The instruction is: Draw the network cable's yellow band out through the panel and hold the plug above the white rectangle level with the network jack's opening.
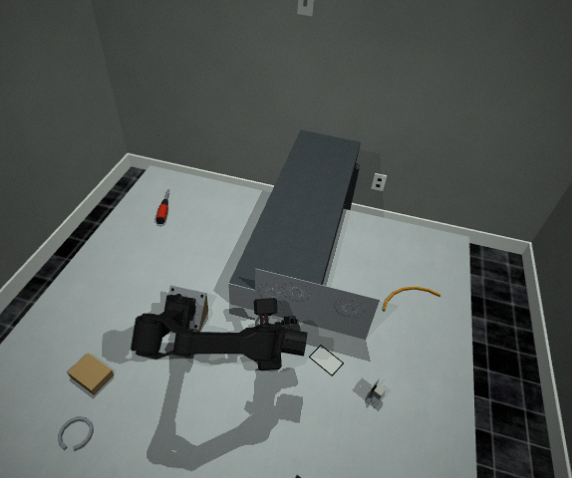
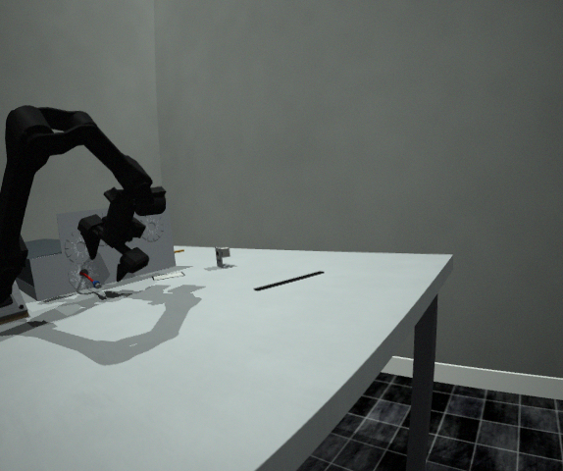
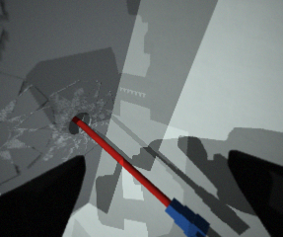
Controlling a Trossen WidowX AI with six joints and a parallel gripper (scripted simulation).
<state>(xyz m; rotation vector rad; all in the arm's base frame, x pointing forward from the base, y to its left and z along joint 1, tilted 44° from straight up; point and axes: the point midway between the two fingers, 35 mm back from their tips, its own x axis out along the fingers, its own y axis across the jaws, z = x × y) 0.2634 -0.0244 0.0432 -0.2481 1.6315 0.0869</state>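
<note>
Now: hand 5 cm past the plug, 1 cm to the left of it and 5 cm above it. The rest, counted from my hand: white rectangle 17 cm ahead, 1 cm to the right, 8 cm below; cardboard block 45 cm behind, 18 cm to the right, 7 cm below; black strip 21 cm ahead, 36 cm to the right, 8 cm below.
</note>
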